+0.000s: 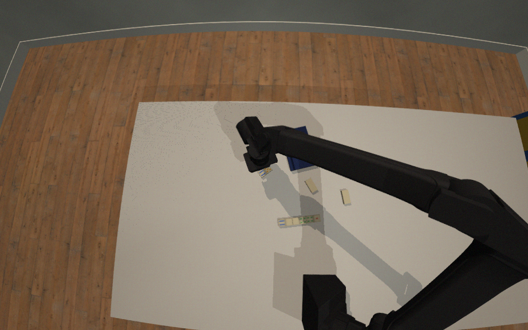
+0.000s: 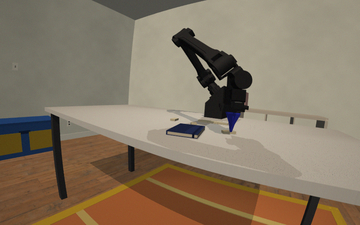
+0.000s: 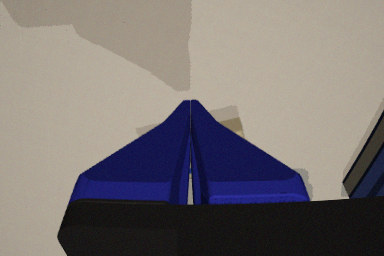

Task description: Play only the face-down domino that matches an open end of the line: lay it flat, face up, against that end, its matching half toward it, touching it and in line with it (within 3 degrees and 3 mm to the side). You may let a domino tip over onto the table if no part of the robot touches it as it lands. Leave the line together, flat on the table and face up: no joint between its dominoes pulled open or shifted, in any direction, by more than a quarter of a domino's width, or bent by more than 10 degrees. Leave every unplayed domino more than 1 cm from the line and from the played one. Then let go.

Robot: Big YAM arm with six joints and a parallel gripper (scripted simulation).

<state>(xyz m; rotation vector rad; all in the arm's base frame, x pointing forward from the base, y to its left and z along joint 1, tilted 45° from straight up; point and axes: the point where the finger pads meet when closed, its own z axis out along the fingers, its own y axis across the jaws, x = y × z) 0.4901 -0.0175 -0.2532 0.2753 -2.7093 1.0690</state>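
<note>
Now: hand 3 cm past the domino, 2 cm above it and 1 cm to the left of it. The rest, counted from my hand: dark blue book 15 cm to the right, 5 cm ahead, 1 cm below.
</note>
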